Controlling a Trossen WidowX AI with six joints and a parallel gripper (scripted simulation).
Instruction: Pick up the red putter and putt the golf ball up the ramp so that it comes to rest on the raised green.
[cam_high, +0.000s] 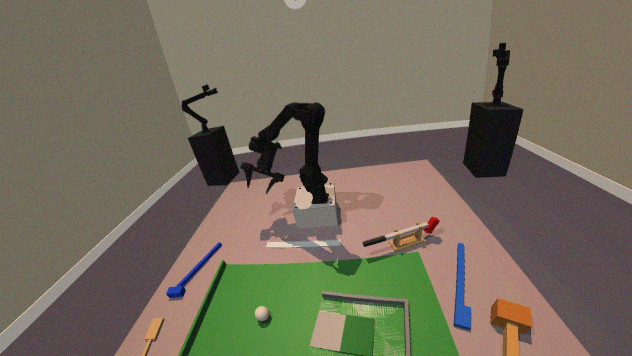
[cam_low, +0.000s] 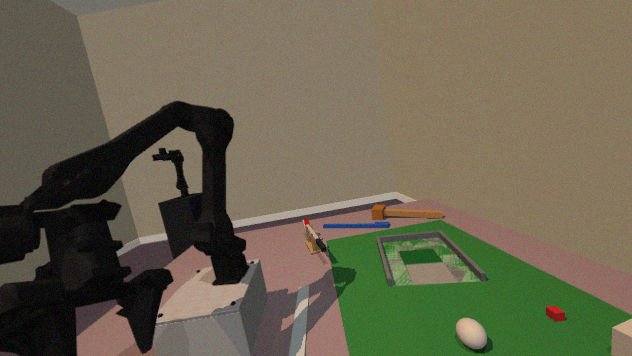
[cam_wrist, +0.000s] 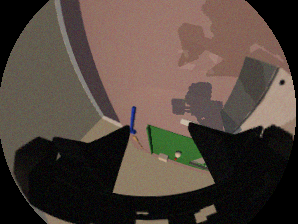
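Now: the wooden stand 600 mm to the left of my gripper tip, 140 mm below it and 120 mm ahead of it. Also, from my gripper tip: white golf ball (440 mm ahead, 160 mm to the left, 140 mm below); blue putter (320 mm ahead, 190 mm to the right, 150 mm below); white strip (200 mm to the left, 170 mm below, 140 mm ahead).
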